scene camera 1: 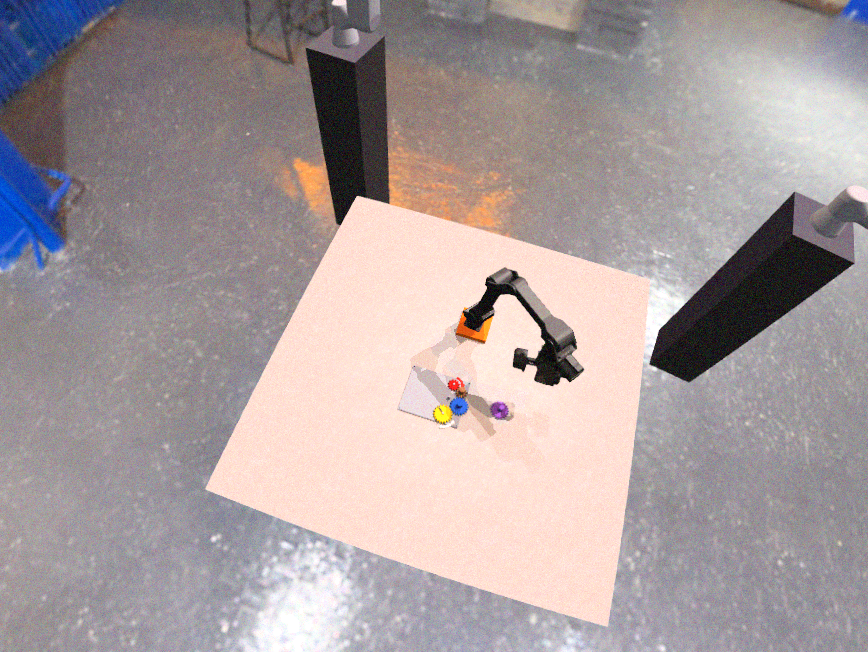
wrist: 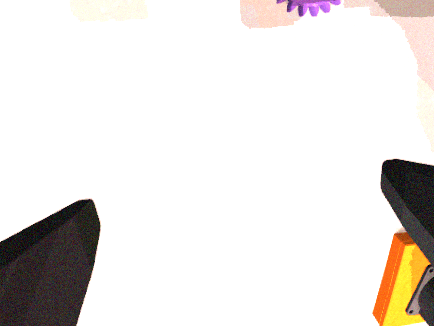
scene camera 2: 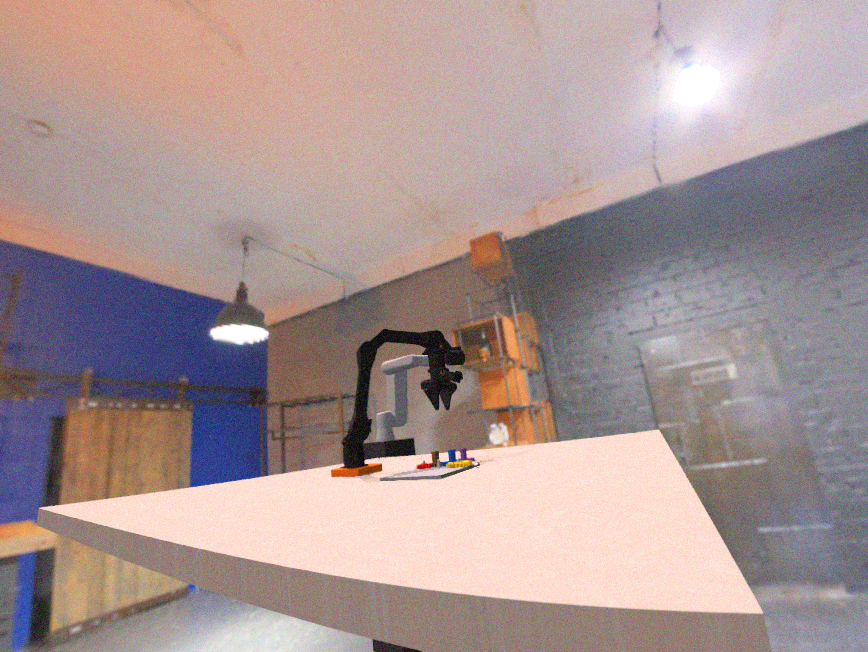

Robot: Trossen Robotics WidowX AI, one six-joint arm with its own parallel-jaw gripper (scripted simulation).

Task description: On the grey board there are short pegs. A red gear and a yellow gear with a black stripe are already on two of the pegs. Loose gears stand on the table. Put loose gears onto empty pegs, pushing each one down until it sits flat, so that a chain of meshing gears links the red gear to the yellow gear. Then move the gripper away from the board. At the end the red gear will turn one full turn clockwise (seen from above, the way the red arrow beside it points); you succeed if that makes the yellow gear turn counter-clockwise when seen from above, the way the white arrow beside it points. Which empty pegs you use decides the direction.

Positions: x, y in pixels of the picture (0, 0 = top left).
Scene:
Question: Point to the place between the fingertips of my gripper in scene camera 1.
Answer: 536, 373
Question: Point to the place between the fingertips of my gripper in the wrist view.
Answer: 241, 193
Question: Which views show my gripper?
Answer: Scene camera 1, the wrist view and scene camera 2: all of them.

